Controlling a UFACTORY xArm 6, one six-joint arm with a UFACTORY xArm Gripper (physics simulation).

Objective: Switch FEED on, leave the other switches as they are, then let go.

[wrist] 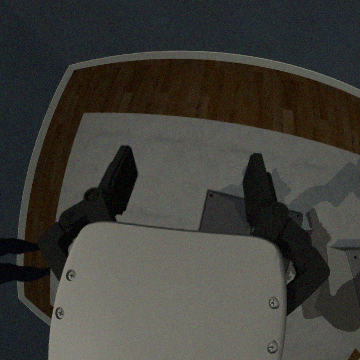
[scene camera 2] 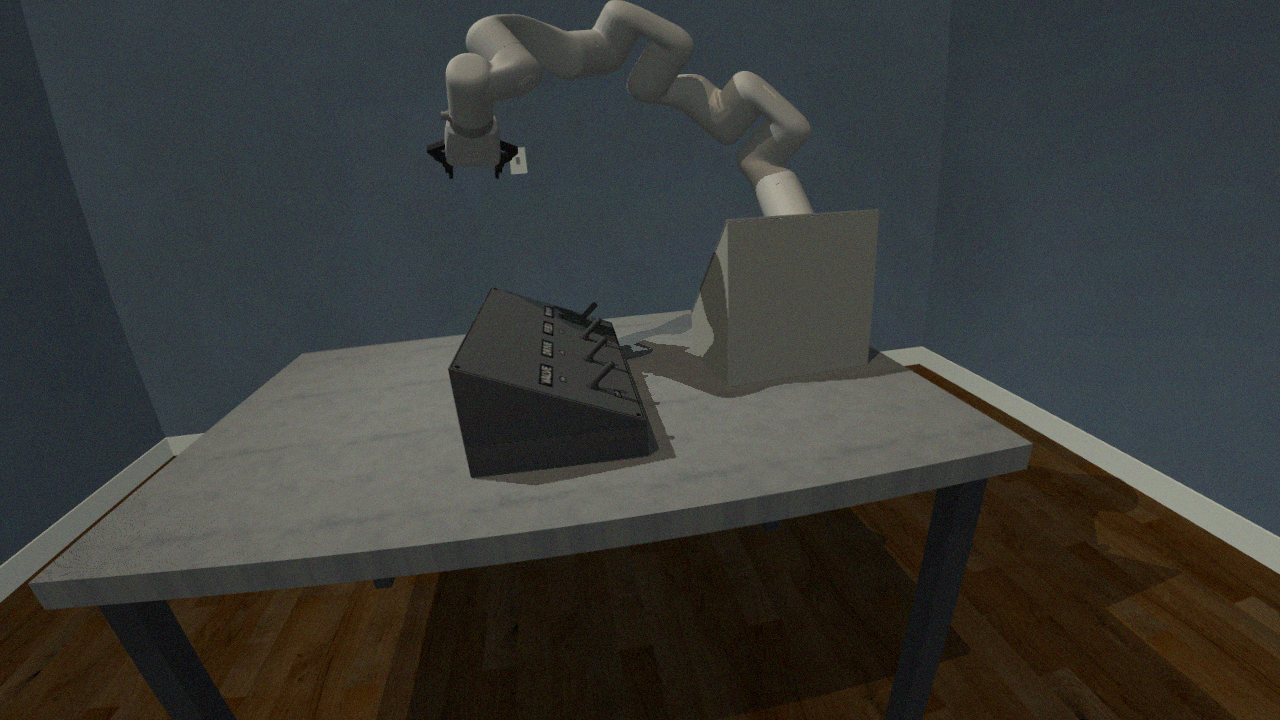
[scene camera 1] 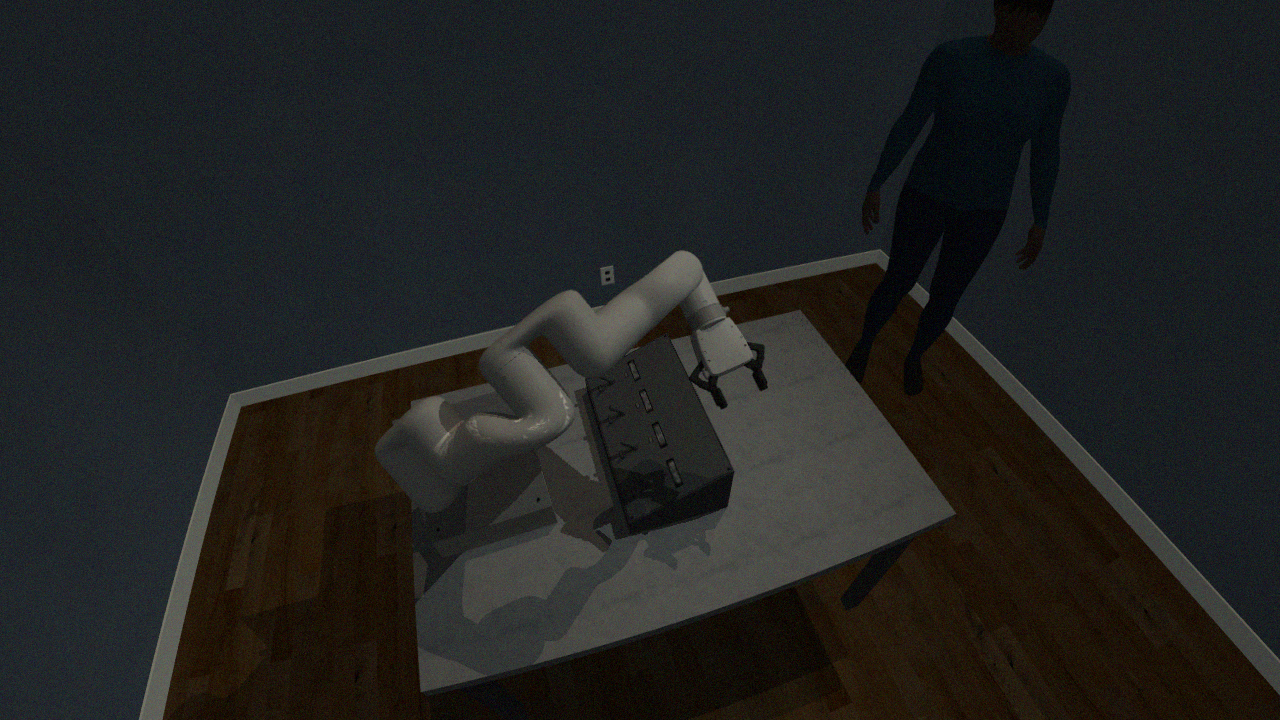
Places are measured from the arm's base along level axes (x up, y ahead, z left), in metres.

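Pixels of known places: gripper, fingertip midpoint: (wrist: 189,162) (scene camera 2: 474,172) (scene camera 1: 744,398); arm's base at its link origin: (scene camera 2: 804,252).
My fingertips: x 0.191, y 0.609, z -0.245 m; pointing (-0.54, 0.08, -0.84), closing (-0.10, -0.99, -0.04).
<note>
For each thing: its top centre in the pictures, then the offset to it from my fingertips. Level surfaces: height alone.
- nearest lever at its top centre: (scene camera 2: 601,361) dx -0.283, dy -0.160, dz +0.437 m
- middle lever at its top centre: (scene camera 2: 595,337) dx -0.283, dy -0.172, dz +0.318 m
- farthest lever at its top centre: (scene camera 2: 587,302) dx -0.283, dy -0.197, dz +0.079 m
- grey table at its surface level: dx -0.411 m
A dark sloped switch box (scene camera 1: 689,419) (scene camera 2: 537,425) (wrist: 220,212) stands on the table. Its sloped top carries a row of levers, including the nearest lever (scene camera 2: 605,374), a middle lever (scene camera 2: 597,349) and the farthest lever (scene camera 2: 587,310) in scene camera 2. Small light label plates run beside them; their lettering is too small to read, so I cannot tell which lever is FEED. My gripper (scene camera 1: 742,394) (scene camera 2: 474,174) (wrist: 189,162) is wide open and empty, high above the table and apart from the levers. In the wrist view the gripper body and one finger hide much of the box.
The grey table (scene camera 1: 805,447) (scene camera 2: 313,483) (wrist: 165,150) bears the box. A large pale block (scene camera 2: 801,300) stands near the arm's base, to the right of the box in scene camera 2. A person (scene camera 1: 998,125) stands beyond the table. The arm (scene camera 1: 608,335) (scene camera 2: 662,53) reaches over the box.
</note>
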